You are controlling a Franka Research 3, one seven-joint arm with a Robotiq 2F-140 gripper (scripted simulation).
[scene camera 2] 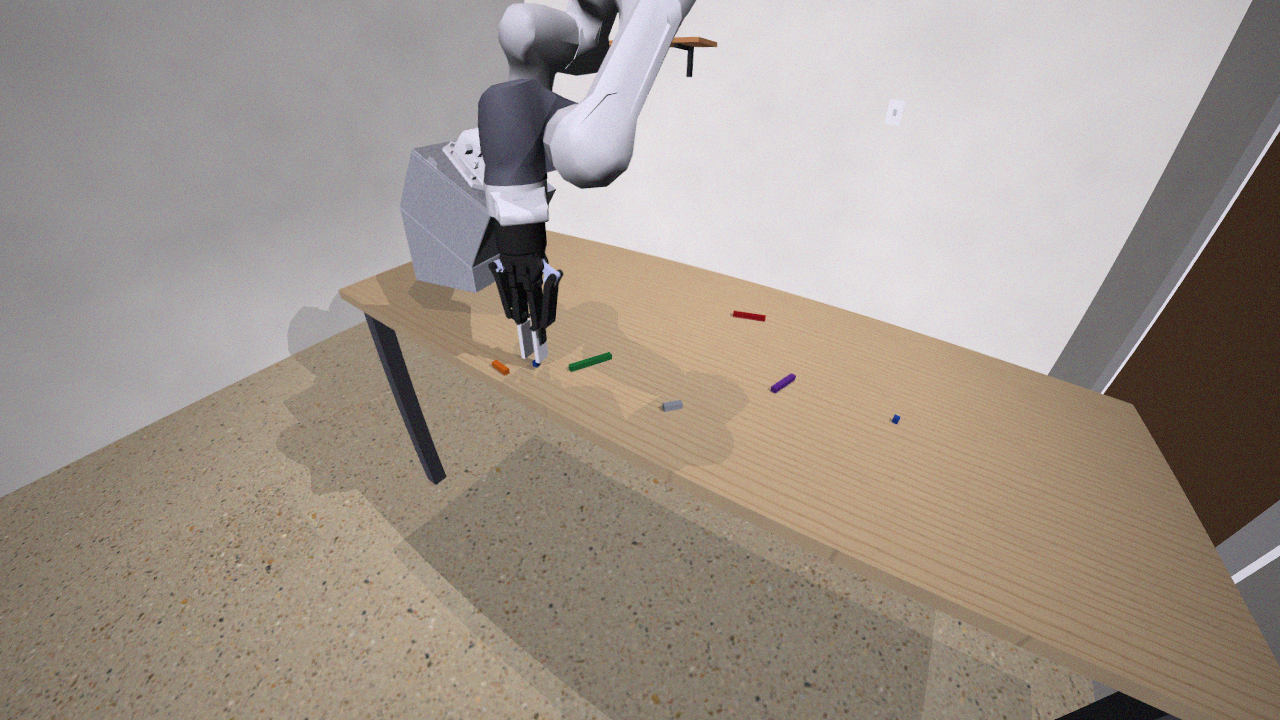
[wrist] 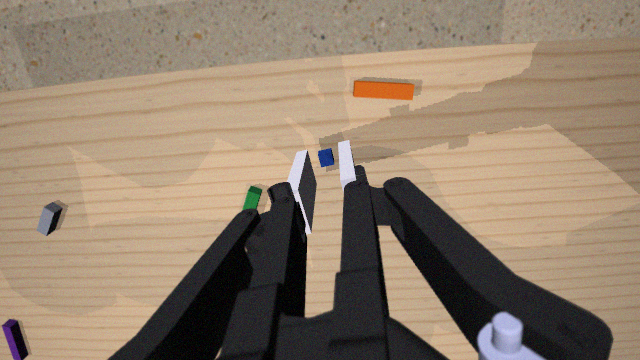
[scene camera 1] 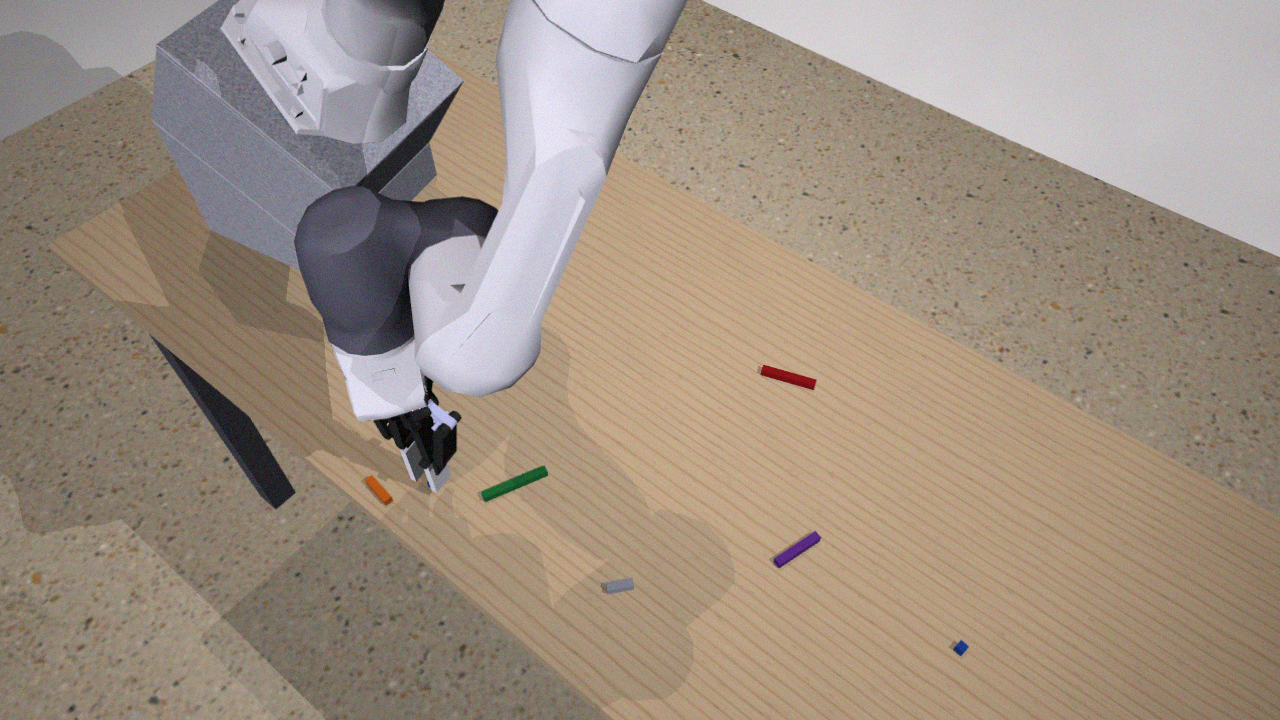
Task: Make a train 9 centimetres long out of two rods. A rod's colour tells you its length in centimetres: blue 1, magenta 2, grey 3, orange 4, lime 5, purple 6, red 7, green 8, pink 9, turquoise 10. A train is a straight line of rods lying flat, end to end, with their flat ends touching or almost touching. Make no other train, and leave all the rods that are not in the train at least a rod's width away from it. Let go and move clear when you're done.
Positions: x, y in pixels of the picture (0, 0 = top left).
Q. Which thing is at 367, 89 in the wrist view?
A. An orange rod.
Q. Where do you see a green rod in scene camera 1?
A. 491, 493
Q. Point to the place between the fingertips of my gripper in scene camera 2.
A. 535, 356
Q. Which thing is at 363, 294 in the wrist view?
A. My gripper.
